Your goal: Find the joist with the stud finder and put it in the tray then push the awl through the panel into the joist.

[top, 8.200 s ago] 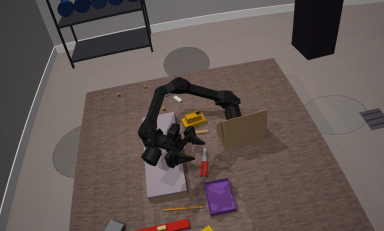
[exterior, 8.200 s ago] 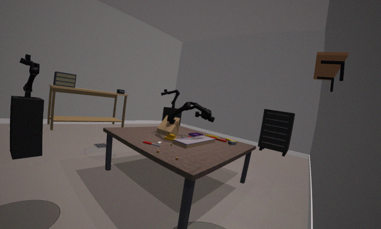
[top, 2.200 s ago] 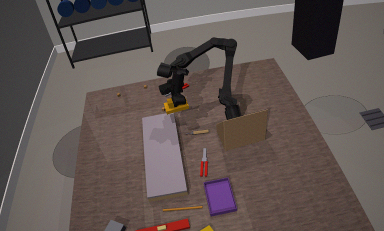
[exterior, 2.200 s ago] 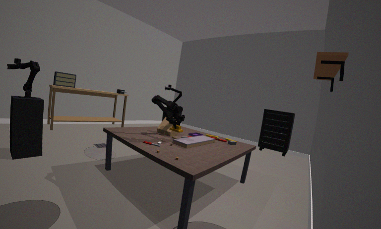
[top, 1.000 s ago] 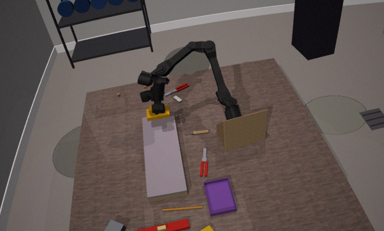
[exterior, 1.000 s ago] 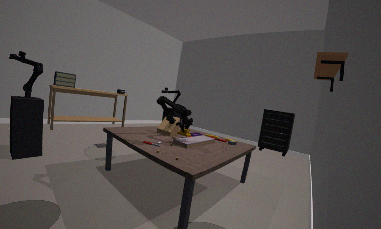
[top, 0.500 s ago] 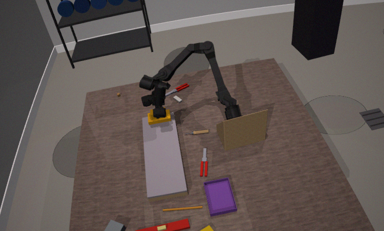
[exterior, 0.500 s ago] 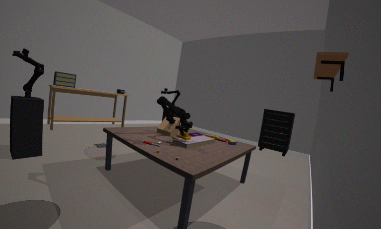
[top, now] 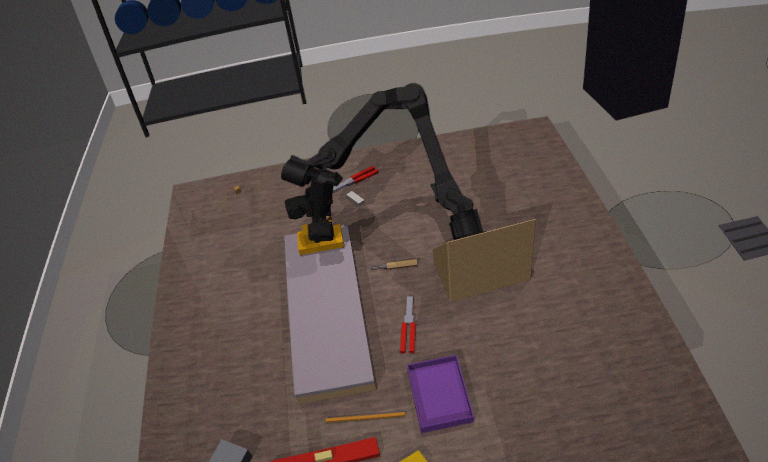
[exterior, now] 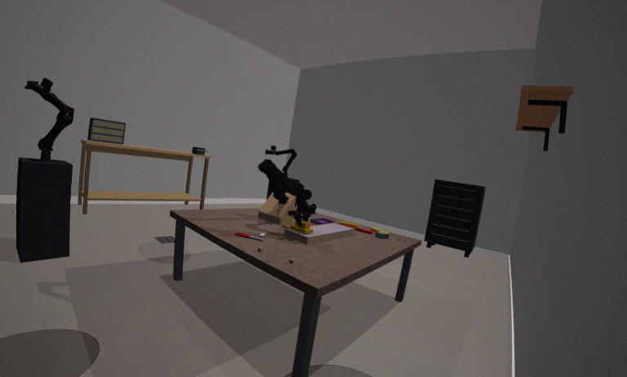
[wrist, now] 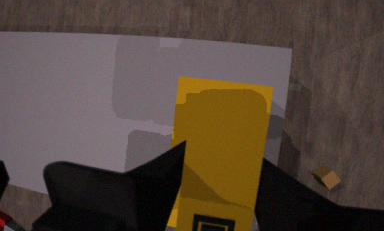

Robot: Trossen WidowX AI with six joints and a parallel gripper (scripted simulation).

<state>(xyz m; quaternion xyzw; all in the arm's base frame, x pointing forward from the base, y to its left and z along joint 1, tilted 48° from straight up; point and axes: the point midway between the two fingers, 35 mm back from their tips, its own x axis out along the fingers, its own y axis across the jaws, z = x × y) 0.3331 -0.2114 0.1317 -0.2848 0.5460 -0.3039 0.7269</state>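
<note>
Right now the small light is 40 mm behind my gripper tip, 30 mm above it and 10 mm to the left of it. Also, from my gripper tip: white block 180 mm to the right, 150 mm behind, 60 mm below; awl 160 mm behind, 120 mm to the left, 60 mm below; yellow stud finder 20 mm behind, 20 mm above.
</note>
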